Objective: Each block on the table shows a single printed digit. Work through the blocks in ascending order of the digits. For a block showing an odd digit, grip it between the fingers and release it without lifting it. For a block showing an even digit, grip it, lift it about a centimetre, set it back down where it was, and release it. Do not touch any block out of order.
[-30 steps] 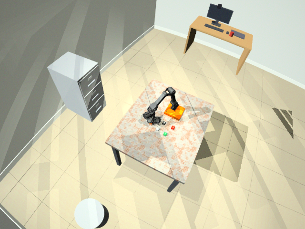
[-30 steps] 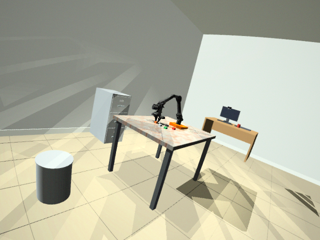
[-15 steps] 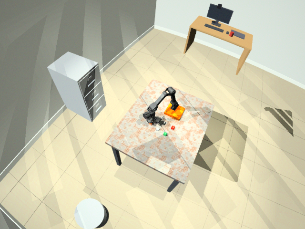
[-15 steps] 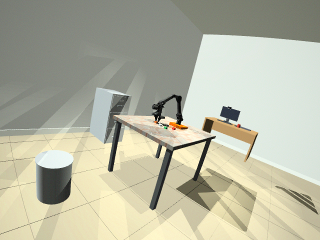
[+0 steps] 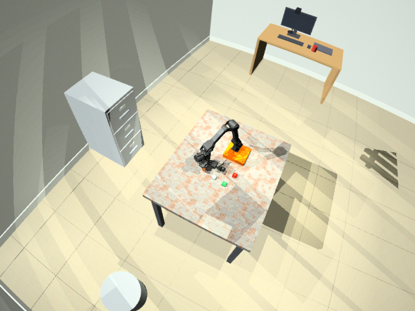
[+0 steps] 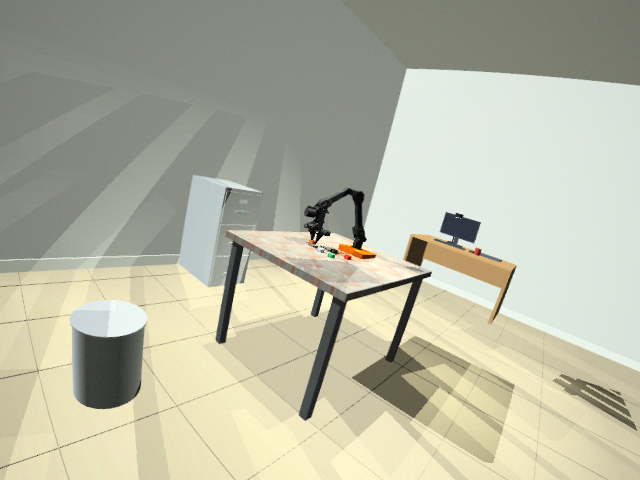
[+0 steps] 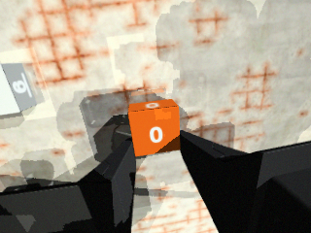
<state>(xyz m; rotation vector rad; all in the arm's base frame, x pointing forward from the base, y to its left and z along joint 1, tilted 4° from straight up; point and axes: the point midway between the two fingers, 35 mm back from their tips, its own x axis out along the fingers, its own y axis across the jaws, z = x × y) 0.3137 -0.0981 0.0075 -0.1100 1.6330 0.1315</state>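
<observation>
My gripper tip is 21 cm to the right of the green block, 3 cm short of it and 1 cm above it. Round my gripper tip: orange block (1 cm ahead); black block (12 cm to the left, 8 cm behind, 1 cm below); red block (23 cm to the left, 9 cm behind, 1 cm below).
</observation>
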